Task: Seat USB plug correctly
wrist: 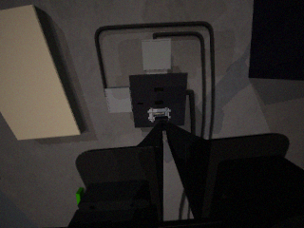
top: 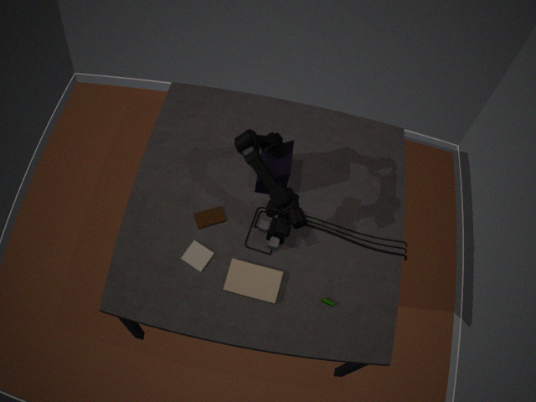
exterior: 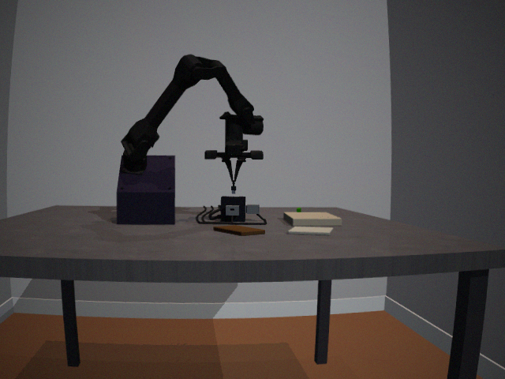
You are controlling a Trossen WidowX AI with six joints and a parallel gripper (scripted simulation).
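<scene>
The light-rimmed socket lies 5 cm below my gripper tip. The rest, counted from my gripper tip: large beige slab 25 cm ahead, 5 cm to the right, 11 cm below; then brown pad 2 cm ahead, 31 cm to the right, 12 cm below; then dark USB plug 2 cm below.
</scene>
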